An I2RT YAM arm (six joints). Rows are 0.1 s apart.
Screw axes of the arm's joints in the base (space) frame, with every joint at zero. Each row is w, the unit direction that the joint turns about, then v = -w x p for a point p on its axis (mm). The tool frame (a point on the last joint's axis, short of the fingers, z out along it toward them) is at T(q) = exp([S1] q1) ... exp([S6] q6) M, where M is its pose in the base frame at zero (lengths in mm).
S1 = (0, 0, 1, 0, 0, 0)
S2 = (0, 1, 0, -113.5, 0, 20)
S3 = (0, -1, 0, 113.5, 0, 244)
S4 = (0, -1, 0, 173.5, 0, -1)
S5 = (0, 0, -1, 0, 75, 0)
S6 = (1, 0, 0, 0, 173.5, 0)
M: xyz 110.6 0 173.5 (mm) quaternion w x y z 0.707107 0 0.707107 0
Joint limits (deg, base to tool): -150..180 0..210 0..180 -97..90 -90..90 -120..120
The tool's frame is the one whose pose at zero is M.
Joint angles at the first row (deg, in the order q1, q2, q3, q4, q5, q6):
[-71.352, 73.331, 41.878, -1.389, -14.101, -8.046]
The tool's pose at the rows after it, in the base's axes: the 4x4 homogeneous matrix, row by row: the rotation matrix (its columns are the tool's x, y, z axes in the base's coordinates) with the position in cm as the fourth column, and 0 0 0 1 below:
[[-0.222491 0.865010 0.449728 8.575], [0.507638 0.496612 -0.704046 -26.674], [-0.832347 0.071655 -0.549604 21.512], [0 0 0 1]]
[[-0.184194 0.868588 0.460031 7.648], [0.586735 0.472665 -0.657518 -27.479], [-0.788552 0.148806 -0.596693 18.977], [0 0 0 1]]
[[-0.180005 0.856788 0.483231 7.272], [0.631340 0.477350 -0.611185 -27.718], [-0.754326 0.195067 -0.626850 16.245], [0 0 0 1]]
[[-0.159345 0.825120 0.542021 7.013], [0.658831 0.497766 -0.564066 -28.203], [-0.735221 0.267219 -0.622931 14.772], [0 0 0 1]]
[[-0.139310 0.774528 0.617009 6.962], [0.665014 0.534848 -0.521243 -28.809], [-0.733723 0.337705 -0.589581 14.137], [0 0 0 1]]
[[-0.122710 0.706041 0.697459 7.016], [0.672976 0.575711 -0.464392 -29.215], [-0.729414 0.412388 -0.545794 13.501], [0 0 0 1]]
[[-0.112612 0.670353 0.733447 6.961], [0.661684 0.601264 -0.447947 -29.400], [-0.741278 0.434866 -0.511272 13.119], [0 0 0 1]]
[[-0.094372 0.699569 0.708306 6.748], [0.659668 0.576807 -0.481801 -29.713], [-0.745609 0.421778 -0.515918 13.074], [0 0 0 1]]
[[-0.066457 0.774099 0.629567 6.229], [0.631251 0.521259 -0.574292 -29.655], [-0.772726 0.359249 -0.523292 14.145], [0 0 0 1]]
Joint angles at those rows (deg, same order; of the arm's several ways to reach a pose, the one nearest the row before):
[-73.904, 75.989, 40.569, 0.969, -13.704, -4.311]
[-76.554, 80.644, 39.306, 2.700, -17.129, -2.561]
[-77.737, 85.241, 37.096, 6.296, -20.023, -2.550]
[-79.018, 89.009, 36.857, 8.677, -25.128, -1.957]
[-79.974, 91.834, 37.506, 10.801, -31.120, -1.432]
[-80.660, 94.457, 37.969, 12.803, -37.796, -0.860]
[-81.109, 95.849, 37.638, 15.607, -40.950, -0.682]
[-81.416, 96.260, 37.699, 17.012, -38.936, 0.379]
[-81.782, 93.374, 36.956, 17.940, -32.752, 1.667]

